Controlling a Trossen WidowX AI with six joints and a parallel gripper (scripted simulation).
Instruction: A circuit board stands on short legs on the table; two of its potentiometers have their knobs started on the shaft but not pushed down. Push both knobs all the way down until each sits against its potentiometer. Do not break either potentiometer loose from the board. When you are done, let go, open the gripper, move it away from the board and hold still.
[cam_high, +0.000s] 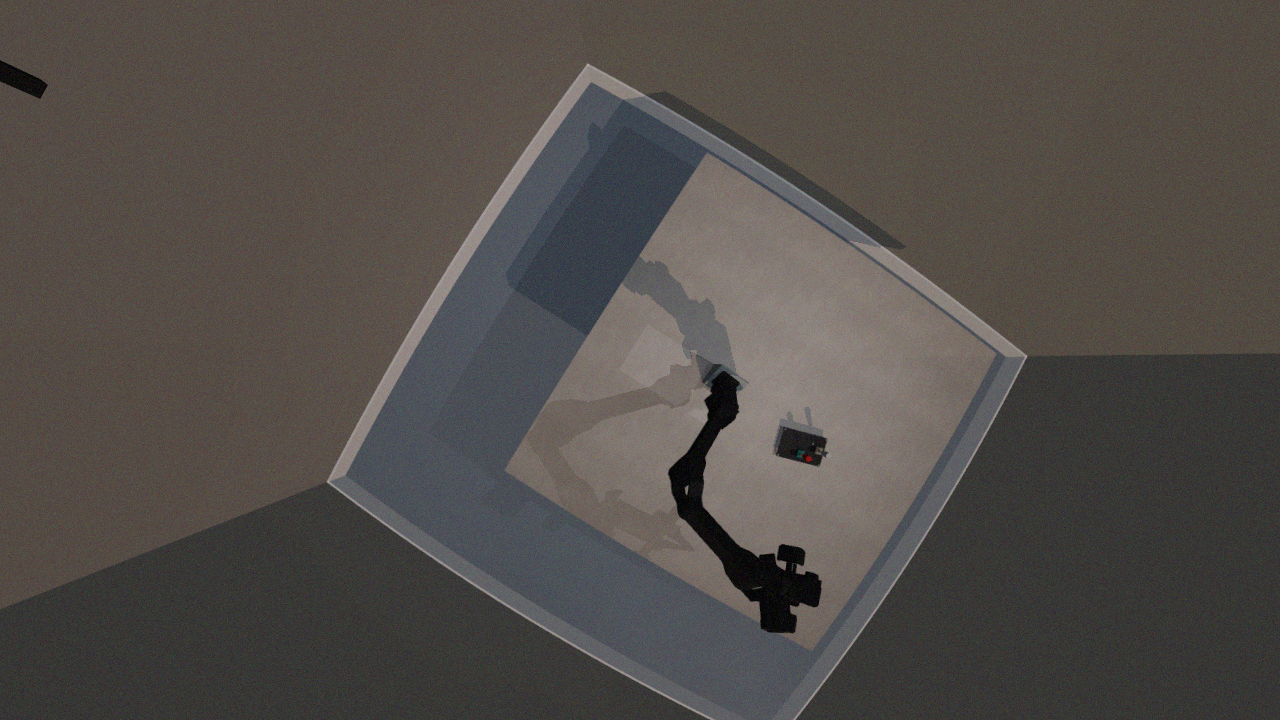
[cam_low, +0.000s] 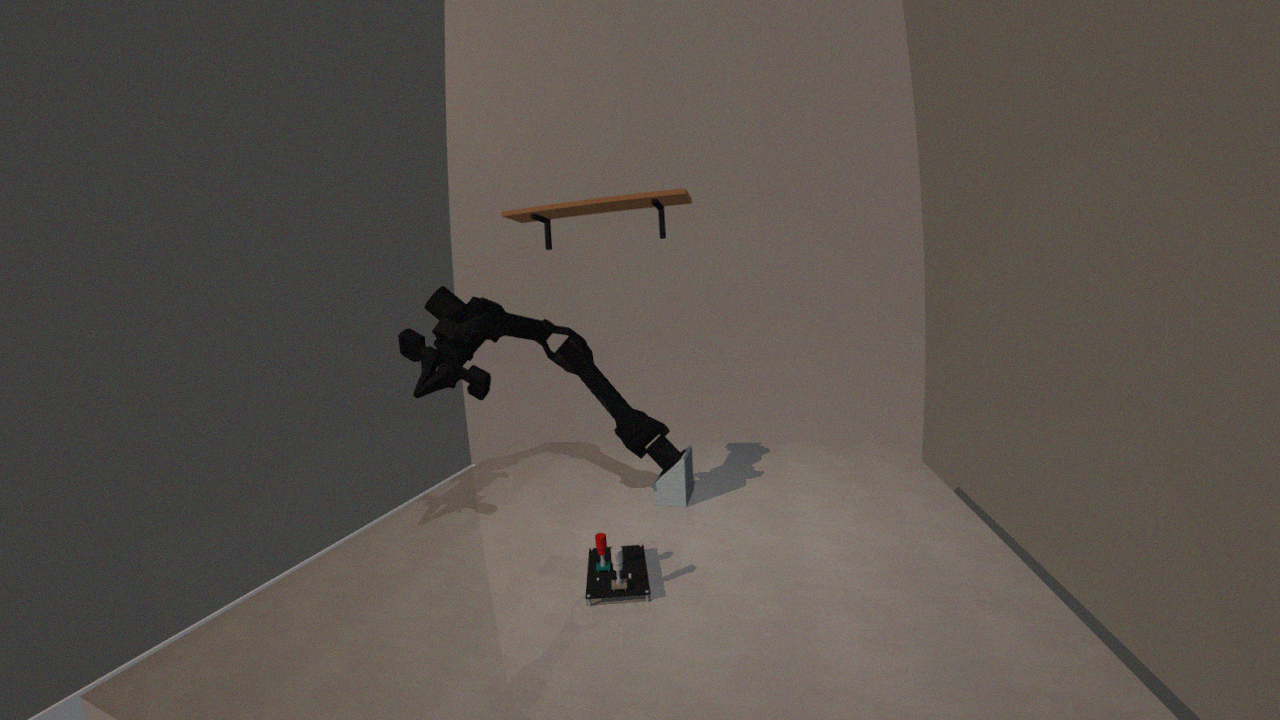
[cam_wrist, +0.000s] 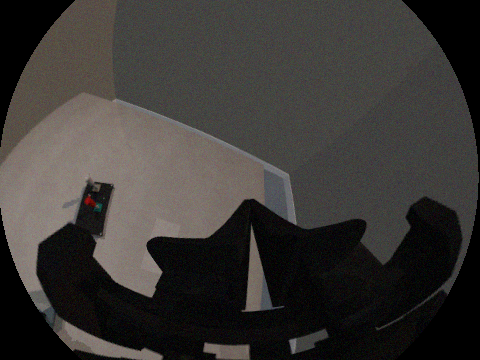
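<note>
My gripper tip is now 60 mm past the red knob, 310 mm to the right of it and 260 mm above it. Also, from my gripper tip: pale grey knob 10 mm behind, 350 mm to the left, 250 mm below.
</note>
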